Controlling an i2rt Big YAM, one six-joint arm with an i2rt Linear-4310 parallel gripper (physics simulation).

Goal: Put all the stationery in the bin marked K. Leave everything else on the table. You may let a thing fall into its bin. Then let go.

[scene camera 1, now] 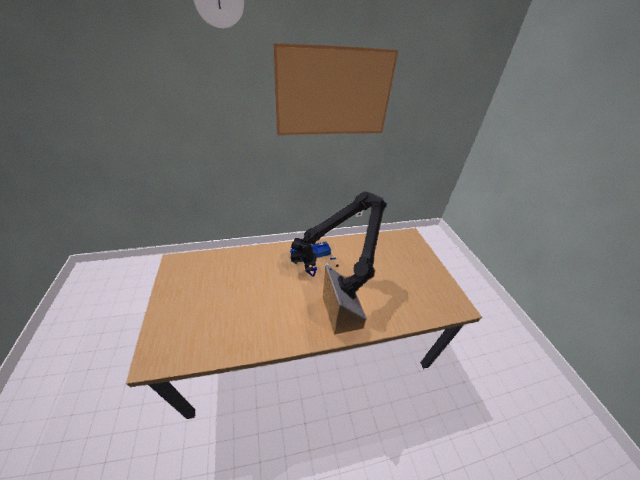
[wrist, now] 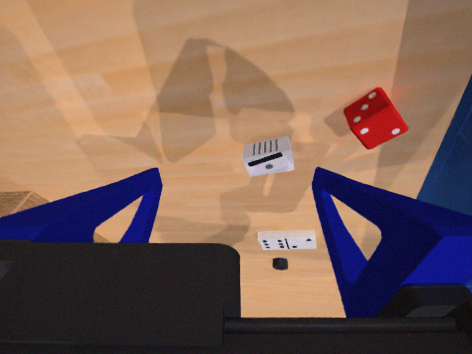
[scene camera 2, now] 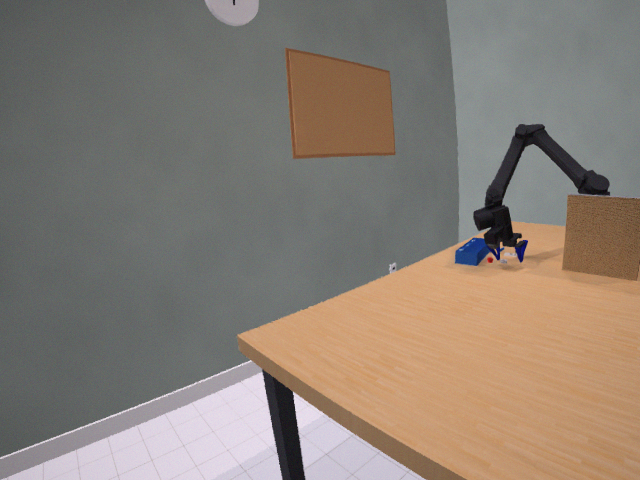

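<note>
A small white pencil sharpener with a black blade and a grey screw lies on the table. In the wrist view it shows between and a little beyond the fingertips, closer to the right one. My gripper is open and empty, low over the table beside the blue bin block. The bin's side wall shows at the right of the wrist view; the letter K and the compartments' contents cannot be made out. A small blue piece lies near the bin; its kind is unclear.
A red die lies between the sharpener and the bin. A white domino and a small black piece lie by the right finger. The arm stands on a brown block on the wooden table.
</note>
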